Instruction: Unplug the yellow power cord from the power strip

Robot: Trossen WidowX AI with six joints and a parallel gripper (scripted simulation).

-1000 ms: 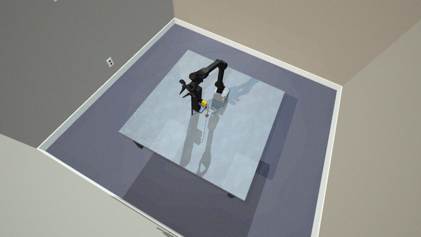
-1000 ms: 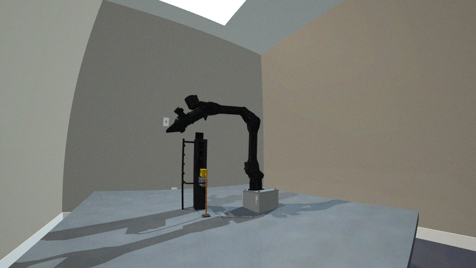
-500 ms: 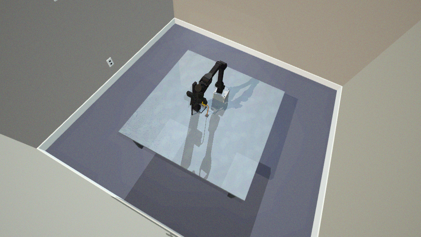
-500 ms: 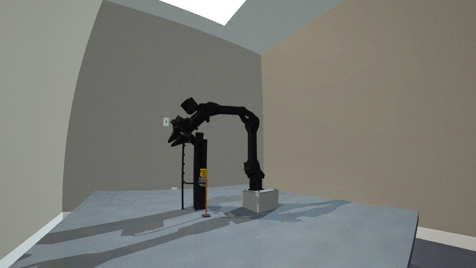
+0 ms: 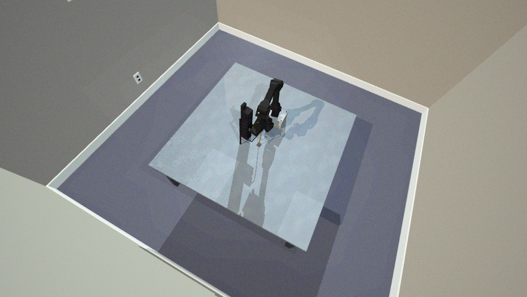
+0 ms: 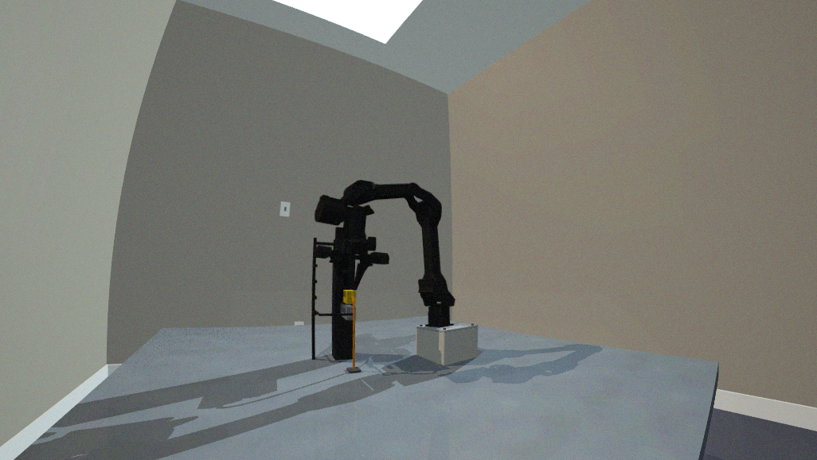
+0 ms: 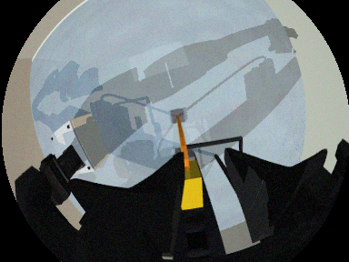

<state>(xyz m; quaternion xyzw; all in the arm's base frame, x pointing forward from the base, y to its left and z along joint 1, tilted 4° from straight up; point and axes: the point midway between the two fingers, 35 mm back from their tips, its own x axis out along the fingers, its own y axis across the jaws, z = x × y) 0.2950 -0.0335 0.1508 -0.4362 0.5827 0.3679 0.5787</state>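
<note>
The yellow plug is 60 mm to the right of my gripper tip, 30 mm behind it and 10 mm below it.
</note>
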